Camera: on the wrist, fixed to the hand. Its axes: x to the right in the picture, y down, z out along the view.
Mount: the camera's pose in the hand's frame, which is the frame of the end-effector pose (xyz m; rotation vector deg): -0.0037 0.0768 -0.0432 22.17 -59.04 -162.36
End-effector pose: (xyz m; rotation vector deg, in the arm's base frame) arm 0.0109 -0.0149 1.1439 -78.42 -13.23 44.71
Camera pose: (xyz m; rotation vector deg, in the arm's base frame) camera 0.0052 -0.0512 1.0637 39.45 -111.28 -59.62
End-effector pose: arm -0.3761 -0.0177 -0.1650 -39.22 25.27 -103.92
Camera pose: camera -0.3472 -0.0413 -0.2449 50.44 72.32 63.15
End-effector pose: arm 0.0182 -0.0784 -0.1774 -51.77 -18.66 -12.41
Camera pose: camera 0.0473 -0.0664 -0.2598 -34.96 126.22 114.99
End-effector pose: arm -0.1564 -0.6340 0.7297 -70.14 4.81 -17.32
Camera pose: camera -0.1556 -0.6490 0.6428 1.95 147.50 102.25
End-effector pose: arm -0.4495 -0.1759 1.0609 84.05 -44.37 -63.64
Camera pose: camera -0.4026 -0.1722 1.1355 -32.65 -41.97 92.55
